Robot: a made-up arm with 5 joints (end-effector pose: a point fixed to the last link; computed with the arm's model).
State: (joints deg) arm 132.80 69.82 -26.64 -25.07 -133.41
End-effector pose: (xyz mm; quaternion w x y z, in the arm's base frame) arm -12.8 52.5 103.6 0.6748 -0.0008 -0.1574 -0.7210
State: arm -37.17 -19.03 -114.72 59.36 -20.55
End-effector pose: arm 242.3 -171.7 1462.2 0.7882 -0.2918 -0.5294 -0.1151
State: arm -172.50 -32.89 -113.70 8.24 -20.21
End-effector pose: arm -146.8 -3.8 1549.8 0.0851 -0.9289 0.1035 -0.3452
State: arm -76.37 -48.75 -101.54 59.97 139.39
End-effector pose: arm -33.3 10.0 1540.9 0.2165 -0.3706 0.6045 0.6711
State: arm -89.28 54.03 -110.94 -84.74 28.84
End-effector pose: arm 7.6 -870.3 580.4 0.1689 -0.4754 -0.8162 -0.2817
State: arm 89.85 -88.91 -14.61 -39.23 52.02
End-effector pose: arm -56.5 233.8 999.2 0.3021 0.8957 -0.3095 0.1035
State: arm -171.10 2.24 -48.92 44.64 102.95
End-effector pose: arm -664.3 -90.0 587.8 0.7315 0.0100 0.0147 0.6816
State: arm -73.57 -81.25 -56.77 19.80 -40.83
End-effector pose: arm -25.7 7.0 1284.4 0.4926 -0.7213 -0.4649 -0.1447
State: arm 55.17 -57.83 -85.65 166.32 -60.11
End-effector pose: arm -34.4 -2.2 1381.3 0.5246 0.0085 0.1978 0.8280
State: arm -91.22 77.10 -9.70 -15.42 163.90
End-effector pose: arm -44.4 205.2 222.5 0.5479 0.2597 -0.3530 0.7125
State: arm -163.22 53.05 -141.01 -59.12 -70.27
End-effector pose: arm -935.2 -234.9 907.4 0.1951 -0.8564 0.4316 -0.2054
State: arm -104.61 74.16 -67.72 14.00 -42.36
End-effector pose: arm -123.4 -332.9 -6.8 0.8425 0.1701 0.0504 -0.5087
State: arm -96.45 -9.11 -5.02 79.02 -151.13
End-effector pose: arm -88.7 -208.5 356.7 0.7496 0.4459 -0.2984 0.3876
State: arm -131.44 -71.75 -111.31 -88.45 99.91
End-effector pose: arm 319.9 397.4 1339.3 0.3104 -0.1896 -0.6715 0.6456
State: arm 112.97 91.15 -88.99 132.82 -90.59
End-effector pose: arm -161.4 394.0 -40.3 0.0782 0.1793 -0.9063 -0.3748
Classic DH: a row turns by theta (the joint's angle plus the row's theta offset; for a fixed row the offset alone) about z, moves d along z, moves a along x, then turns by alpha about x. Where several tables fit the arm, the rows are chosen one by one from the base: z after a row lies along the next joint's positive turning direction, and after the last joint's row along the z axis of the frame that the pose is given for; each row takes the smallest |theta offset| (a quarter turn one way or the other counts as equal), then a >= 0, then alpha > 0; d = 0 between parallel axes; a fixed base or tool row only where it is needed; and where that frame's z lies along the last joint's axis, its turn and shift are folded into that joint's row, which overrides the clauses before.
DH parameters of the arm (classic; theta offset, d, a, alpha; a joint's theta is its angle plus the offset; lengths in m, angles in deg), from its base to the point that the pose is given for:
base (fixed): -36.25 0 -0.0372 0
joint 1: 36.25 0.619 -0.013 -90
joint 2: -79.65 0 0.3507 0
joint 3: -21.35 0 -0.6235 0
joint 4: -79 -0.003 -0.026 90
joint 5: 46.33 0 0.0304 180
tool (fixed): -133.67 -0.042 0 0

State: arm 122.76 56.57 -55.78 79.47 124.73
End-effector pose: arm -241.5 347.5 80.5 0.7645 -0.5359 -0.3580 -0.0131
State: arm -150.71 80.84 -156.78 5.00 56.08
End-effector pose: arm -898.3 -495.7 595.5 0.1887 0.4266 0.3934 0.7923
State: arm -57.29 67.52 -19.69 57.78 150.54
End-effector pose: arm -93.5 99.0 151.9 0.1454 0.5790 -0.5471 0.5868
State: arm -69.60 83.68 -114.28 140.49 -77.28
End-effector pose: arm 200.5 -651.2 142.5 0.5731 0.7846 0.2333 0.0385
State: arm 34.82 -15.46 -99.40 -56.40 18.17
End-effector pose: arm 329.3 301.7 1377.0 0.0754 0.4448 -0.8924 0.0110
